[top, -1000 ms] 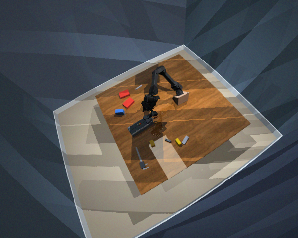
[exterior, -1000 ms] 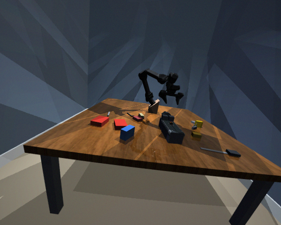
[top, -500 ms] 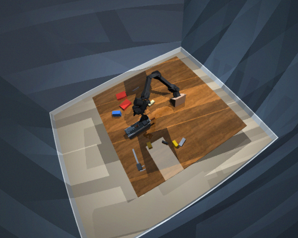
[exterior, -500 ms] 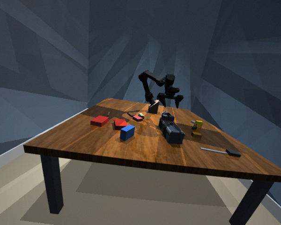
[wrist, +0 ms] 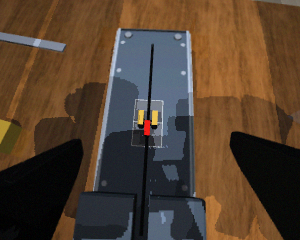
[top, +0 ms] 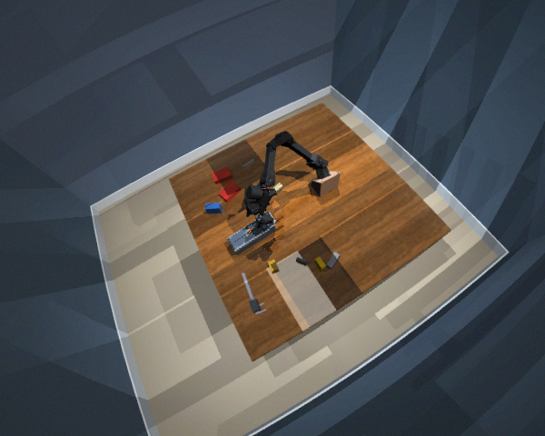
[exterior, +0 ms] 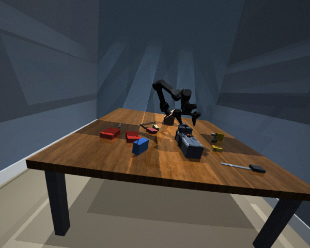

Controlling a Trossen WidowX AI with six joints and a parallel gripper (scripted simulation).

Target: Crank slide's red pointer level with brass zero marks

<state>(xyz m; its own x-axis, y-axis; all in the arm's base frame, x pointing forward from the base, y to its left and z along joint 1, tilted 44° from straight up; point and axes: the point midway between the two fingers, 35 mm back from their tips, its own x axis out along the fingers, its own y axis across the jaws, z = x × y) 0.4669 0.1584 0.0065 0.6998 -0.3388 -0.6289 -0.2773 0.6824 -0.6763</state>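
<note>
My gripper tip is 150 mm past the brown crank handle and 70 mm above it. Also, from my gripper tip: pink block (140 mm behind, 240 mm to the right, 130 mm below); then ochre block (10 mm behind, 230 mm to the left, 130 mm below); then red pointer (20 mm ahead, 10 mm to the left, 60 mm below).
</note>
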